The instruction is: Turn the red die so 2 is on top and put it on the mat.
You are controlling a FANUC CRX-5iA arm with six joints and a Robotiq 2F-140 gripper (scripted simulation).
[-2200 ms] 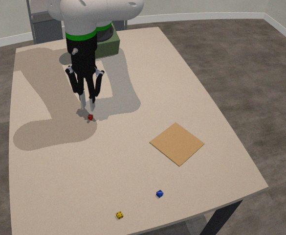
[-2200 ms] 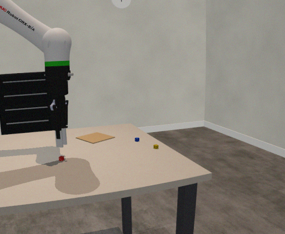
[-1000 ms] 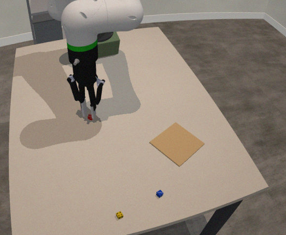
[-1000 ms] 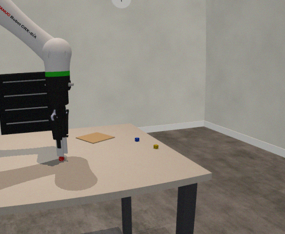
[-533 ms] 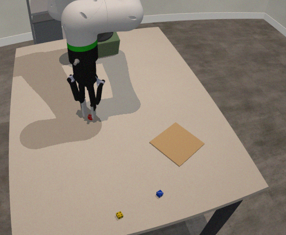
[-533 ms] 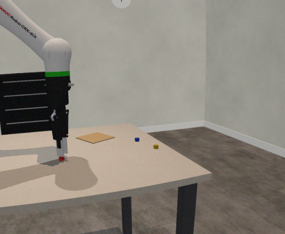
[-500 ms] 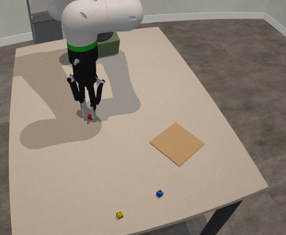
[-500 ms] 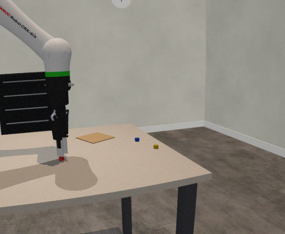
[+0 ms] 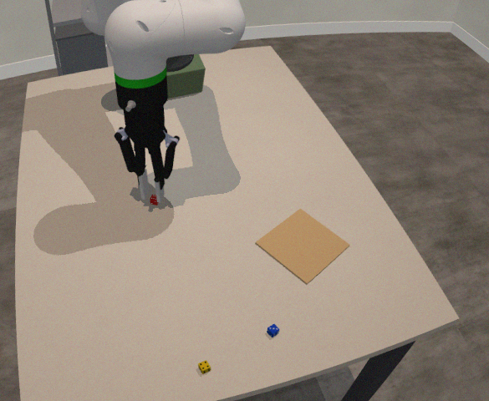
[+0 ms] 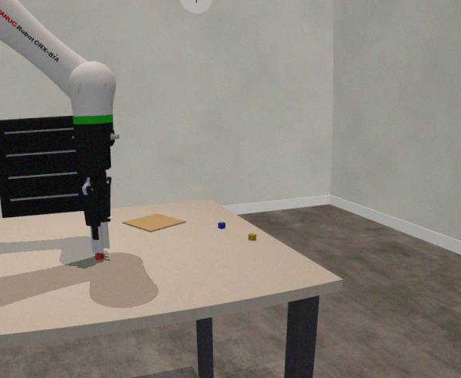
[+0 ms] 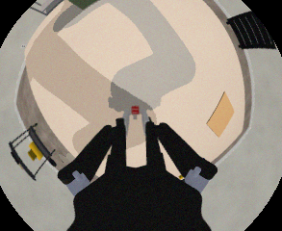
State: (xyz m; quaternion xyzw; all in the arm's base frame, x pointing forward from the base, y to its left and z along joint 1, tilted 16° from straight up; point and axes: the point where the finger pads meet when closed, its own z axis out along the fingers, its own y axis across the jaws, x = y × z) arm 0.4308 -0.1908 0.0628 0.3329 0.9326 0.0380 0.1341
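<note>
Now: hand 5 cm above the red die. The rest, counted from my hand: tan mat (24 cm to the left, 23 cm ahead, 5 cm below); then blue die (38 cm ahead, 8 cm to the left, 5 cm below); then yellow die (40 cm ahead, 6 cm to the right, 5 cm below).
</note>
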